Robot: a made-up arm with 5 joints.
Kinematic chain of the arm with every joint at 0, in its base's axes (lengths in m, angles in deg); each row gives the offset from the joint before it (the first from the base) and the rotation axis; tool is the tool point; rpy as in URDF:
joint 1: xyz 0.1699 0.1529 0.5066 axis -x
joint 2: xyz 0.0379 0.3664 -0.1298 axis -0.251 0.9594 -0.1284
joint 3: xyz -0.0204 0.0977 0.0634 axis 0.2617 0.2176 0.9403
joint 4: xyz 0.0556 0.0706 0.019 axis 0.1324 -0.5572 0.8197
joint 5: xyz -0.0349 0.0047 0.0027 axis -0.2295 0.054 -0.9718
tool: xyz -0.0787 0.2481 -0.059 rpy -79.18 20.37 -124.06
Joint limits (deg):
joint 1: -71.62..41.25
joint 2: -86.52..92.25
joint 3: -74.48..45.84
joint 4: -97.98..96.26
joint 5: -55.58..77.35
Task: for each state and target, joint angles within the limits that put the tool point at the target. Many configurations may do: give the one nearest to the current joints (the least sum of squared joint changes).
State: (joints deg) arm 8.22 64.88 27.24 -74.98 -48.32
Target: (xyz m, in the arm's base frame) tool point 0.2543 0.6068 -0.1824
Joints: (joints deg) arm 25.82 74.88 0.47 -95.28 -23.34
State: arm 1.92 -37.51 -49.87 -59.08 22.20
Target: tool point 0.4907 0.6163 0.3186
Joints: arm 17.10 -25.59 -47.31 -60.84 24.57
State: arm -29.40 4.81 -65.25 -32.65 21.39
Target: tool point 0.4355 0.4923 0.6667
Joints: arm -58.36 8.62 -67.04 -49.78 49.03
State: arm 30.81 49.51 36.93 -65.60 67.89
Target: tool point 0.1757 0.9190 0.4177
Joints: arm -13.33 38.66 36.79 -50.18 49.13
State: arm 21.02 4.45 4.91 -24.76 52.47
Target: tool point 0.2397 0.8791 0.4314
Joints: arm -15.16 13.04 35.00 -44.96 67.53
